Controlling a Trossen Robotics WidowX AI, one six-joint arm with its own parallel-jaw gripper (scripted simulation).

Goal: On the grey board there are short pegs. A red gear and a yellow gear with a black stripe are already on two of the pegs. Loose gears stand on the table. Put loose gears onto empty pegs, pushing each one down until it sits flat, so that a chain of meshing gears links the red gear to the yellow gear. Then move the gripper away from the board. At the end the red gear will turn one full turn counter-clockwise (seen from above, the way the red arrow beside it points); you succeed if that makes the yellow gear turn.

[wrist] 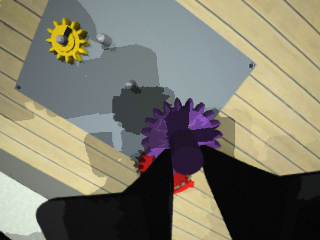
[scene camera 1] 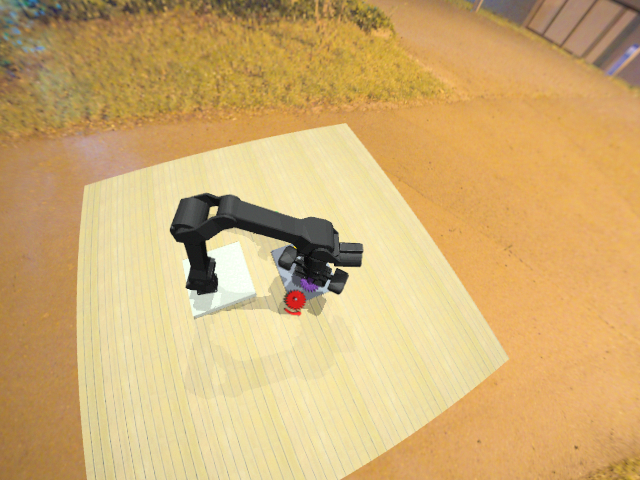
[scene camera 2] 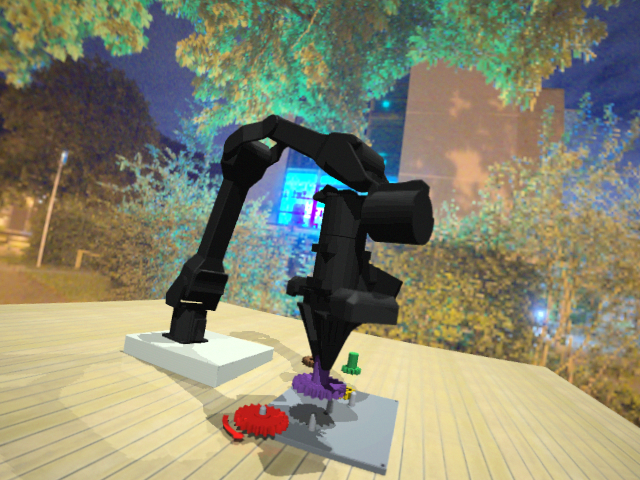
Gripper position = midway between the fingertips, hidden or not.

my gripper: wrist 185, 153; scene camera 1 310, 279; scene camera 2 321, 366
